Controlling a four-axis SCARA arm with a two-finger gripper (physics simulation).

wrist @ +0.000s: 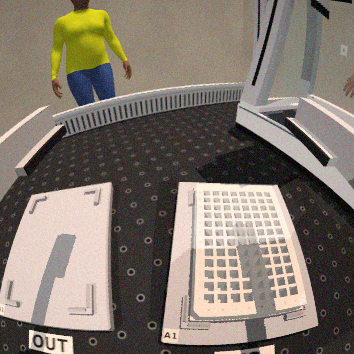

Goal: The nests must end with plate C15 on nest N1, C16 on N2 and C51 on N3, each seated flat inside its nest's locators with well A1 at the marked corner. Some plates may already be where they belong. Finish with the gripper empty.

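Frame: origin at the arm's base, x right, y ahead, z up, level; centimetres.
Seen in the pictures: gripper, fingertip midpoint: [174, 104].
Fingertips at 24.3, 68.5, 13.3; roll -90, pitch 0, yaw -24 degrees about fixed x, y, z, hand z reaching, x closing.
Pixels of each thing's top centre, then the offset from my fingertips to it, as dx, dy, dz. "*": a spot on its surface instead.
- white plate, top centre: [246, 236] +3.9, -4.8, -9.4
- right-hand nest, surface spot: [174, 280] * -2.6, -4.9, -10.8
- OUT nest, top centre: [49, 239] -12.5, +2.5, -10.2
- slatted rail, surface spot: [150, 102] * +8.1, +31.8, -9.4
My gripper [174, 104] is open and empty; its two fingers stand wide apart at the left and right sides of the wrist view, above and beyond the nests. A white plate [220, 307] with a grid of wells lies on the right-hand nest [174, 280]. The nest's A1 mark is at its near left corner. Locators show at the plate's left and near sides; those on the far right are hidden, and I cannot tell whether the plate is fully flat. Its code is not readable, and the nest's name label is cut off at the lower edge.
The OUT nest [90, 225] at the left bears no plate, and its corner locators show. A white machine frame [265, 65] stands at the back right. A slatted rail [150, 102] runs along the back. A person in a yellow top [82, 42] stands behind it.
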